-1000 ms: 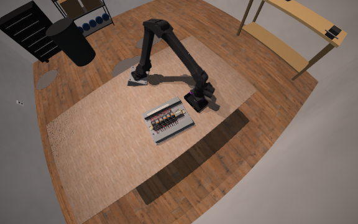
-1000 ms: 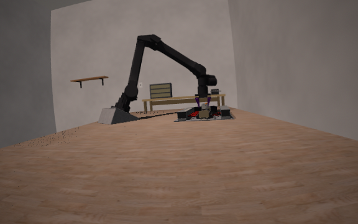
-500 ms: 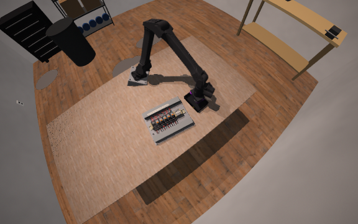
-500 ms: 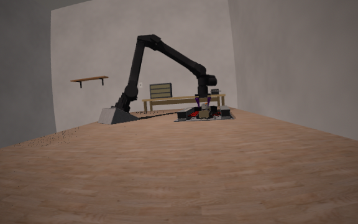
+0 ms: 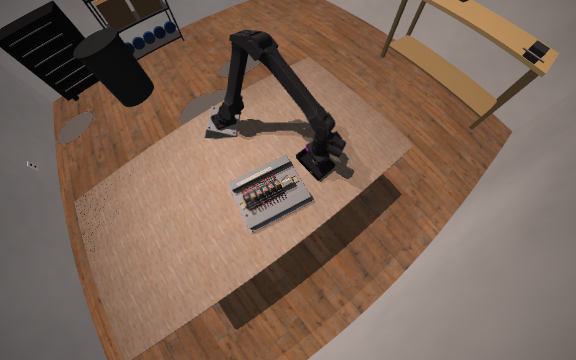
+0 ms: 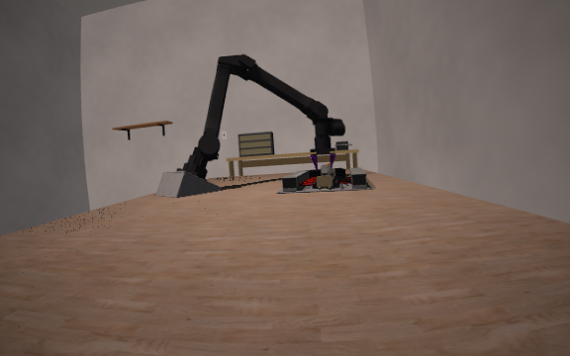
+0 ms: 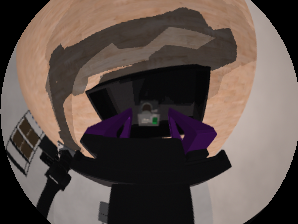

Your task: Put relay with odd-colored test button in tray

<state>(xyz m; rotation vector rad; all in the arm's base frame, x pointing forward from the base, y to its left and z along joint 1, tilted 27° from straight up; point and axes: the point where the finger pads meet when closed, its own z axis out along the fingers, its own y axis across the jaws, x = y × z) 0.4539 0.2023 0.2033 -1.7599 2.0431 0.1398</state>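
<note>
My hand is 10 mm above the relay. Round my hand: grey panel (270 mm to the right, 30 mm below); black tray (20 mm below).
</note>
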